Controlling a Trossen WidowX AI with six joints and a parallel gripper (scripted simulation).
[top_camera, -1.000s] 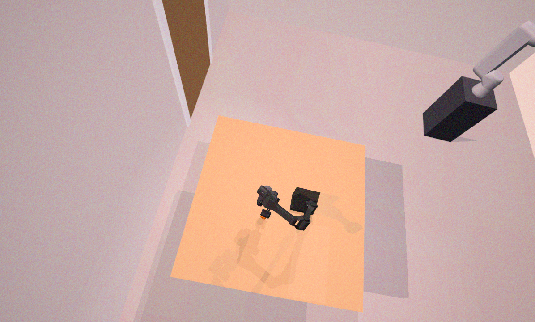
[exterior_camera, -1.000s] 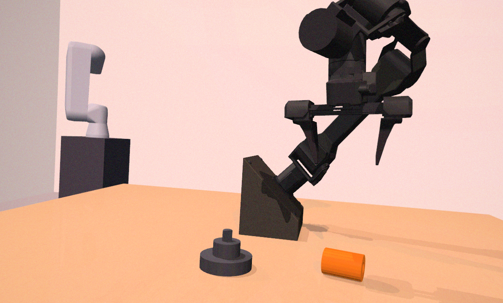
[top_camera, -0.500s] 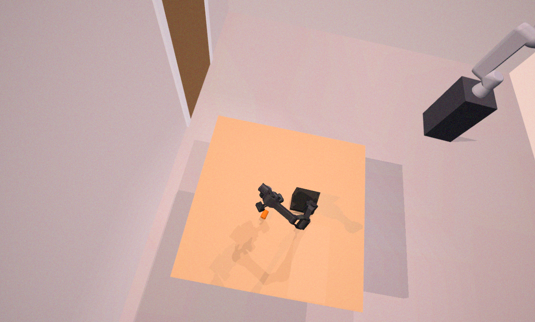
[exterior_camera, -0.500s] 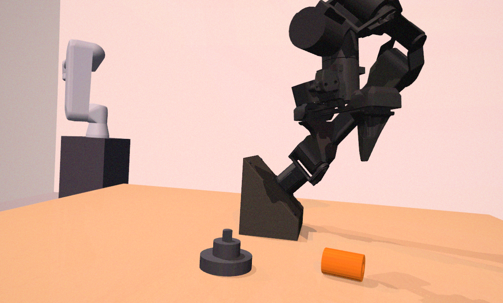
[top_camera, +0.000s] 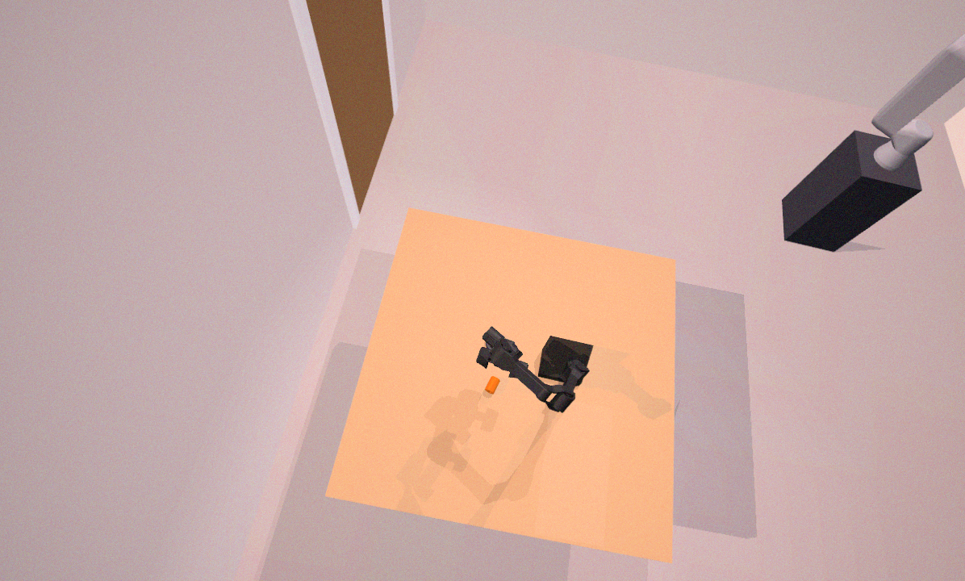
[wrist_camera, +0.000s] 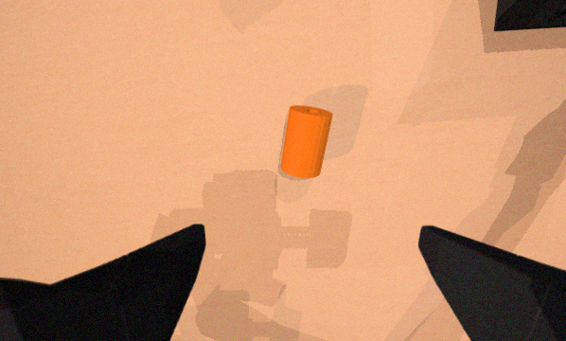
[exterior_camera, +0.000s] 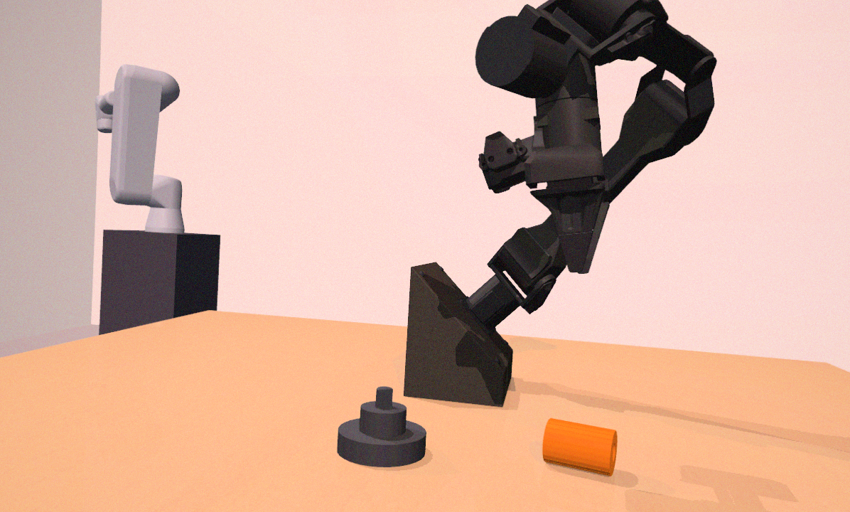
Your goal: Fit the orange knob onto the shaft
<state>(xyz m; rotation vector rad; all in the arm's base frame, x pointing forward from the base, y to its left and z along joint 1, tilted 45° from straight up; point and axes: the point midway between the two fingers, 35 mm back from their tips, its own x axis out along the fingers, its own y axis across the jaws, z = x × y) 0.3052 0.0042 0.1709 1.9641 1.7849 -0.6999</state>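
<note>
Now: the orange knob 160 mm below my gripper tip and 10 mm to the left of it. Round my gripper tip: round dark pedestal 170 mm to the right, 150 mm below, 30 mm ahead.
</note>
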